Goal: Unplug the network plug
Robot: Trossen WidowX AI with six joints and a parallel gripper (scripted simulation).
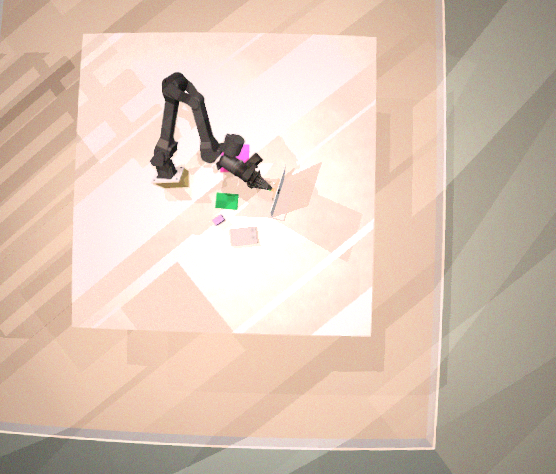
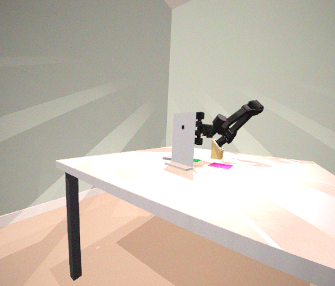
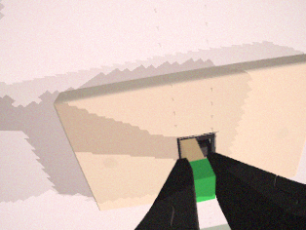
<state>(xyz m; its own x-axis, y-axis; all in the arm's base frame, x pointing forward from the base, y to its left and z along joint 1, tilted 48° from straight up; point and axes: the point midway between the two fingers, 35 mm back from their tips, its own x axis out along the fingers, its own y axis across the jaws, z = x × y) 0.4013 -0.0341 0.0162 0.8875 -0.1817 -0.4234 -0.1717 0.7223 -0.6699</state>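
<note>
Now: gripper tip 18 cm past the magenta square, 14 cm to the right of it and 21 cm above it. The rest, counted from my gripper tip: panel 3 cm ahead, 1 cm to the right, 8 cm below; then network plug right at my gripper tip.
</note>
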